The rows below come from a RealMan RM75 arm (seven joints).
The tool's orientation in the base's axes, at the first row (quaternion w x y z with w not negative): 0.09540, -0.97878, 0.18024, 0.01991
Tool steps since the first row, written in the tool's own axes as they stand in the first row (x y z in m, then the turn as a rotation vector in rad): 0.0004, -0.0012, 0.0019, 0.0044, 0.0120, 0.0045; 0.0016, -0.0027, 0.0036, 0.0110, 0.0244, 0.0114; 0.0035, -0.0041, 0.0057, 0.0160, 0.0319, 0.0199; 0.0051, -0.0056, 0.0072, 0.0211, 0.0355, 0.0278; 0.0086, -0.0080, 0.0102, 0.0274, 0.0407, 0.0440; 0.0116, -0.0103, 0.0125, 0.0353, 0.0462, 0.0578; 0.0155, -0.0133, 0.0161, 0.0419, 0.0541, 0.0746; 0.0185, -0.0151, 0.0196, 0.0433, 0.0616, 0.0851; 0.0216, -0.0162, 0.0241, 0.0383, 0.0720, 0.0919
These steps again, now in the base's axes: 0.0008, 0.0013, -0.0017, -0.0002, -0.0117, -0.0069; 0.0024, 0.0026, -0.0032, 0.0015, -0.0240, -0.0164; 0.0047, 0.0036, -0.0051, 0.0035, -0.0310, -0.0264; 0.0067, 0.0048, -0.0064, 0.0069, -0.0345, -0.0352; 0.0108, 0.0063, -0.0092, 0.0109, -0.0383, -0.0525; 0.0145, 0.0078, -0.0113, 0.0162, -0.0435, -0.0676; 0.0192, 0.0099, -0.0145, 0.0195, -0.0498, -0.0860; 0.0226, 0.0112, -0.0179, 0.0181, -0.0551, -0.0977; 0.0258, 0.0120, -0.0223, 0.0097, -0.0616, -0.1059
